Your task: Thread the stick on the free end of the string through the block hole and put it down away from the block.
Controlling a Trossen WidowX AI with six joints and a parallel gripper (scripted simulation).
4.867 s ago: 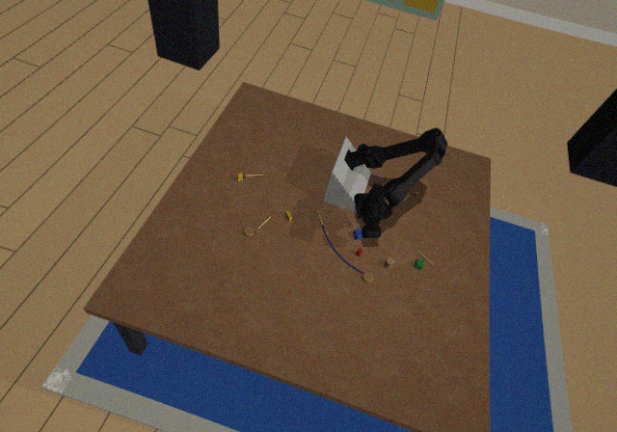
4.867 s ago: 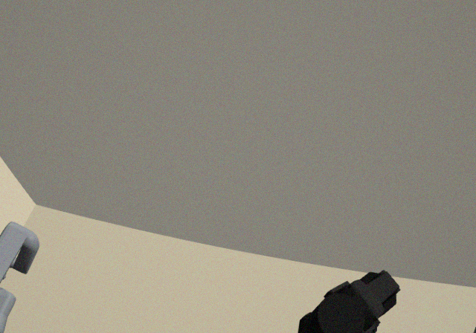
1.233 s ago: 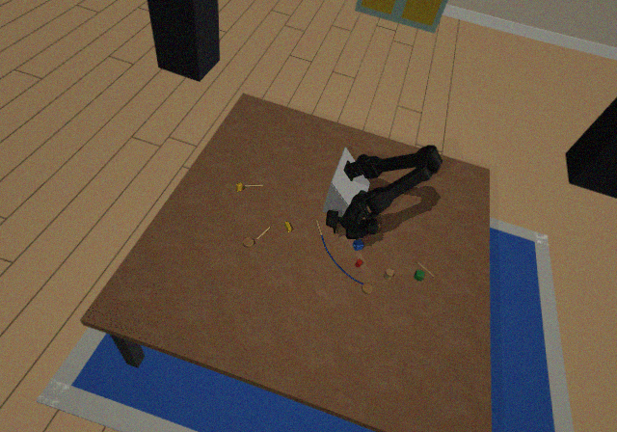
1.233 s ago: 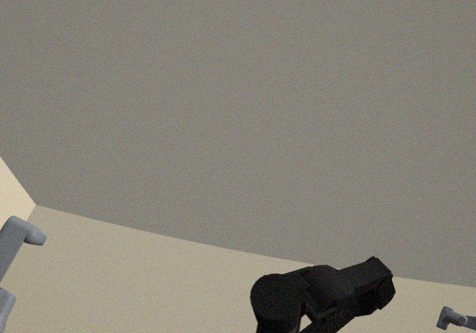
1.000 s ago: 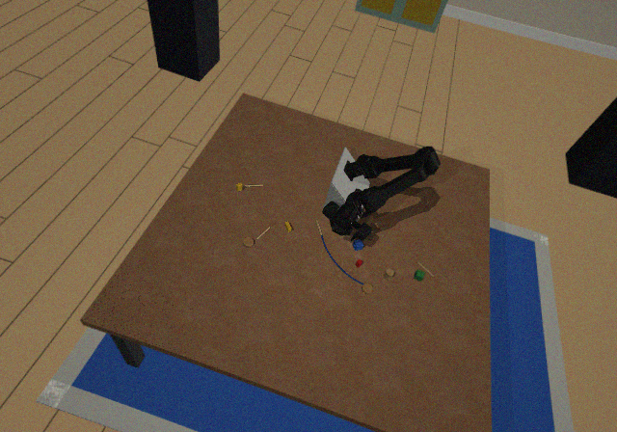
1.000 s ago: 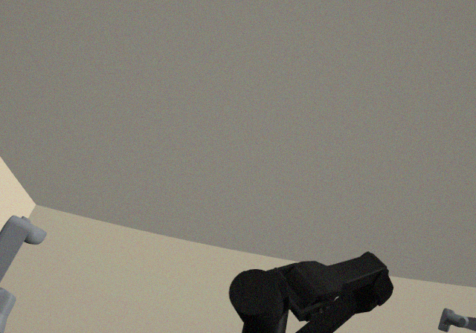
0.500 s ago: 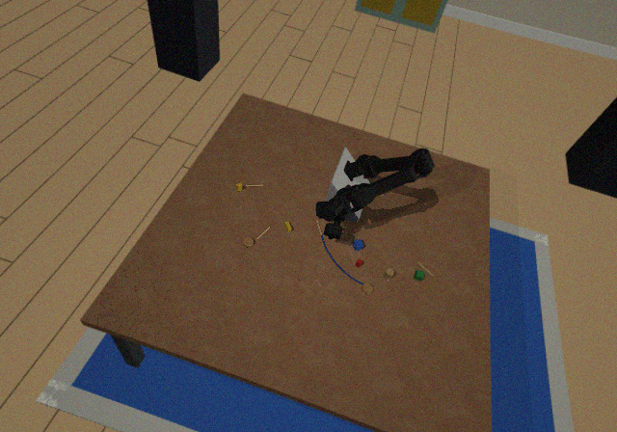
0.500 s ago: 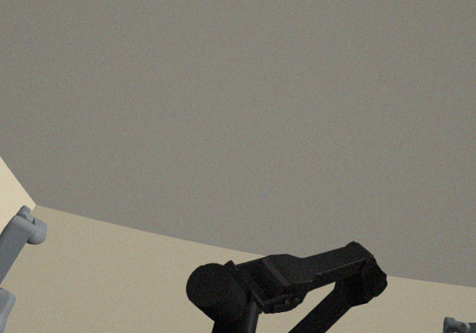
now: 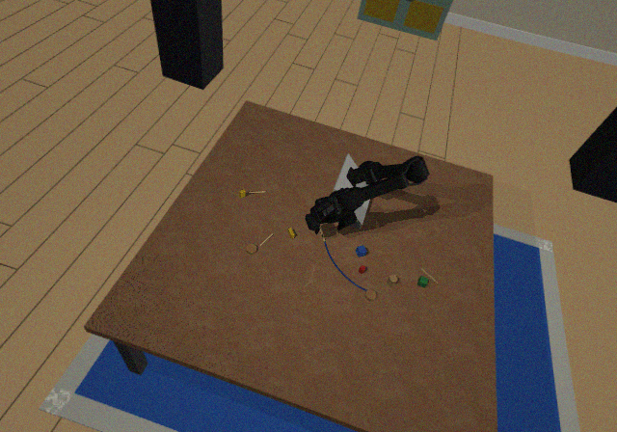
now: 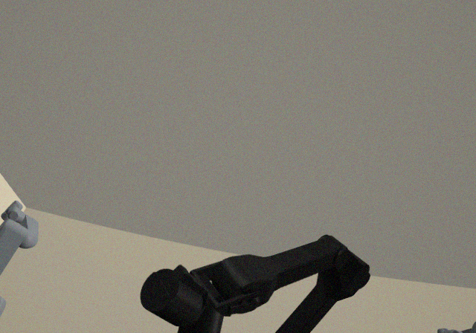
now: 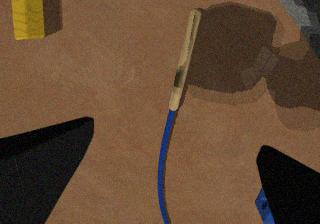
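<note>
Now: the thin wooden stick 6 cm below my gripper tip, 1 cm to the right of it and 1 cm behind it. The rest, counted from my gripper tip: red peg (17 cm to the left, 8 cm ahead, 5 cm below); then blue cube (15 cm to the left, 5 cm below); then round wooden button (23 cm to the left, 16 cm ahead, 6 cm below).
</note>
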